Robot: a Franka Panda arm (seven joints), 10 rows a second.
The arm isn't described. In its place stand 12 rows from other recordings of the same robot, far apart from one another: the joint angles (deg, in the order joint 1, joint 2, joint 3, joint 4, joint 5, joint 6, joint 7), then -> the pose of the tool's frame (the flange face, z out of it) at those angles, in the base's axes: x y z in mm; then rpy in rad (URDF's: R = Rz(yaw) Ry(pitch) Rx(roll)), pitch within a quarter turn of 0, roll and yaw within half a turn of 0.
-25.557 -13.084 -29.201 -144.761 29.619 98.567 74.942 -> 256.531, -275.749, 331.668, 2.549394, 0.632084, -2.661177
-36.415 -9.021 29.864 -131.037 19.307 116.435 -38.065 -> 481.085, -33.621, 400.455, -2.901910, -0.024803, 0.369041
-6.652 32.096 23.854 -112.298 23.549 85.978 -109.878 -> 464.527, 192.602, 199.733, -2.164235, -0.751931, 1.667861
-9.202 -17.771 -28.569 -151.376 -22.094 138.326 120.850 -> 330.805, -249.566, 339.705, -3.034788, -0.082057, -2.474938
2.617 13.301 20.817 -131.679 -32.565 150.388 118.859 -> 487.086, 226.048, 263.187, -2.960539, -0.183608, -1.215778
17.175 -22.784 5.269 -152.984 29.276 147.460 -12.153 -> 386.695, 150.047, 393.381, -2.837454, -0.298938, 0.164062
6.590 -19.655 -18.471 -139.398 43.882 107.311 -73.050 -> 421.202, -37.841, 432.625, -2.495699, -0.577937, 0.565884
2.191 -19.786 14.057 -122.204 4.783 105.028 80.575 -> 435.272, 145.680, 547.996, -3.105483, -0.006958, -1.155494
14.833 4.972 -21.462 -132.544 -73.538 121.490 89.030 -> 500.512, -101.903, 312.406, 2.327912, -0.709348, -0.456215
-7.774 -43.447 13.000 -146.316 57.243 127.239 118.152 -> 363.841, 73.116, 555.551, 2.905775, 0.827641, -2.558632
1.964 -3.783 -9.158 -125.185 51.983 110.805 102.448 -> 515.505, -11.261, 425.412, 2.556350, 0.639802, -2.536999
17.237 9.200 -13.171 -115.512 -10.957 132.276 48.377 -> 594.403, 42.207, 389.284, 3.103217, -0.226015, -0.644300
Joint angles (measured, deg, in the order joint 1, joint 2, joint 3, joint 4, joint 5, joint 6, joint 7), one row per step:
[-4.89 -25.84 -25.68 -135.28 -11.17 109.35 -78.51]
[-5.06 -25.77 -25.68 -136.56 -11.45 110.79 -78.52]
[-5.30 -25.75 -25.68 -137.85 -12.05 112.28 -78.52]
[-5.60 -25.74 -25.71 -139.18 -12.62 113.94 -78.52]
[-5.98 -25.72 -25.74 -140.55 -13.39 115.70 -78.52]
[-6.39 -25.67 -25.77 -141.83 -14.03 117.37 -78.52]
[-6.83 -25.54 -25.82 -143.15 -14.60 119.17 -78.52]
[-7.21 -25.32 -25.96 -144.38 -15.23 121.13 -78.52]
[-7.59 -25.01 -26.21 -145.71 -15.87 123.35 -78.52]
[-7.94 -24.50 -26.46 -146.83 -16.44 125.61 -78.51]
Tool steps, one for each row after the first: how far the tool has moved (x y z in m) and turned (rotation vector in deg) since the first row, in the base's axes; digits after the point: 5 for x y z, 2 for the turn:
[-0.00073 0.00114 -0.00866 -0.22 -0.03 0.18]
[-0.00211 0.00164 -0.01696 -0.72 -0.04 0.41]
[-0.00378 0.00178 -0.02526 -1.22 -0.20 0.58]
[-0.00591 0.00148 -0.03373 -1.88 -0.34 0.80]
[-0.00811 0.00111 -0.04175 -2.42 -0.50 0.93]
[-0.01037 0.00073 -0.05036 -2.90 -0.69 1.02]
[-0.01225 -0.00011 -0.05864 -3.47 -1.02 1.12]
[-0.01443 -0.00120 -0.06794 -4.01 -1.42 1.19]
[-0.01577 -0.00262 -0.07669 -4.58 -1.87 1.22]

